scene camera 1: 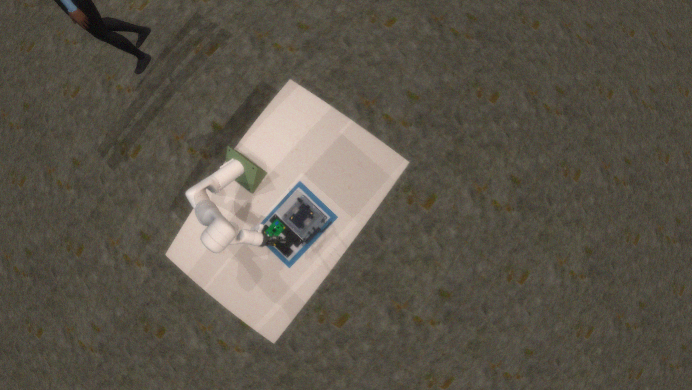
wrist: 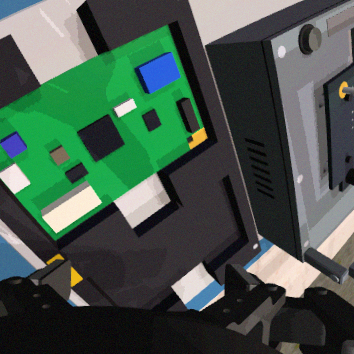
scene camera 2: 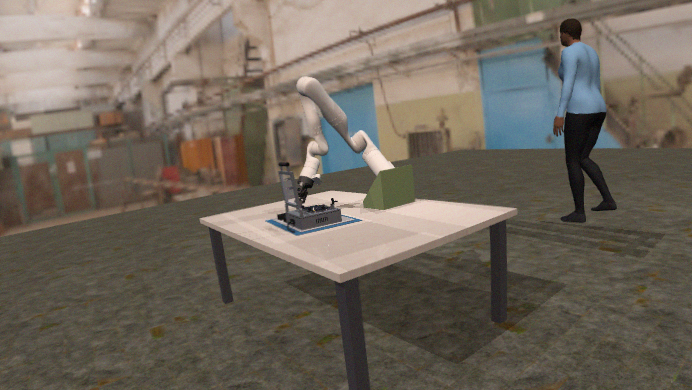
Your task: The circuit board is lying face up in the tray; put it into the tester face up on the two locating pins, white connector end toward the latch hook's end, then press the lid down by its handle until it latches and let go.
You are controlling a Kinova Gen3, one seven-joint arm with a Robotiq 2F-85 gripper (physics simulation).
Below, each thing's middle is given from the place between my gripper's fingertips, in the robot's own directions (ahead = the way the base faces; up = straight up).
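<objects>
The dark tester plate (wrist: 330, 99) is 20 cm to the left of my hand, 2 cm ahead of it and 1 cm above it. As for the green circuit board (wrist: 83, 138), it is 3 cm below my hand, 3 cm to the left of it and 7 cm behind it. Going by their middles, the green circuit board is the nearest to my hand of the things named here.
</objects>
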